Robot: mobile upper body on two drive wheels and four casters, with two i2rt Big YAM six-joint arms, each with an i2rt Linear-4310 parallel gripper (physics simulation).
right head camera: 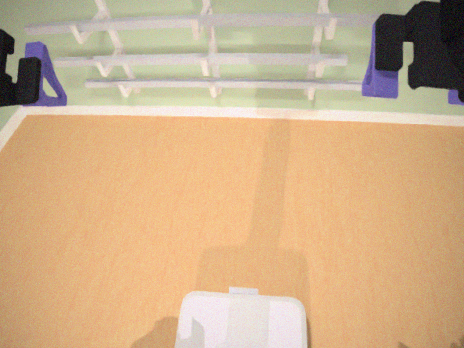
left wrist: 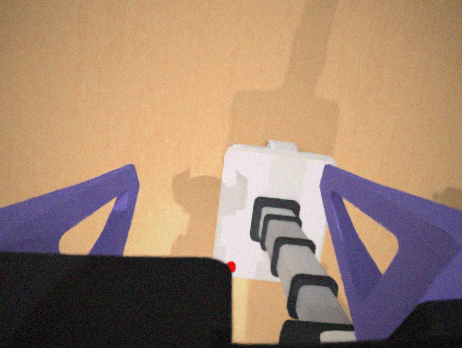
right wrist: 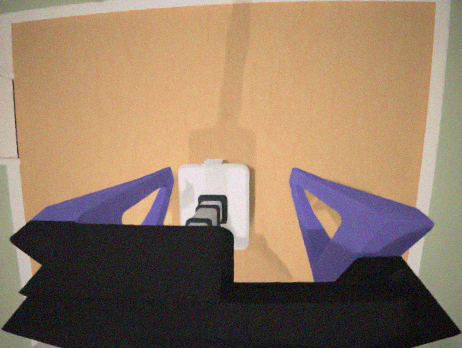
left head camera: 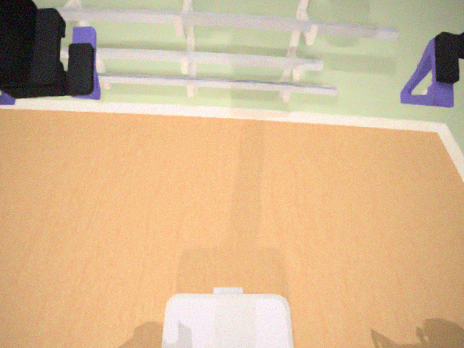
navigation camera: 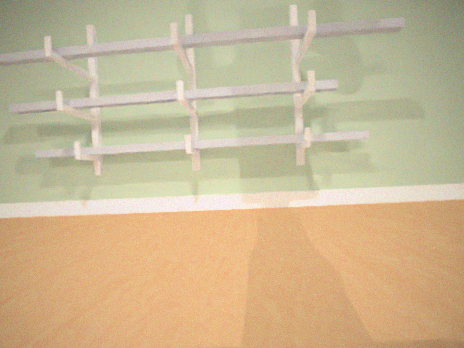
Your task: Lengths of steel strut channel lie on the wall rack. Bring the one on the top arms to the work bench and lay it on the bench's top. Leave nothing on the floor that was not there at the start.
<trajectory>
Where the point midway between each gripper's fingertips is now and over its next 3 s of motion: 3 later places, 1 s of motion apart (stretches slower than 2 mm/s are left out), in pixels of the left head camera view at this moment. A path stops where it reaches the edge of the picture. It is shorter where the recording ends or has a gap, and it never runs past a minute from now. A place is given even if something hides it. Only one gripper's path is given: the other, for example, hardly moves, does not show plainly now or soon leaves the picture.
My right gripper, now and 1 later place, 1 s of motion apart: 435, 102; 382, 23
</trajectory>
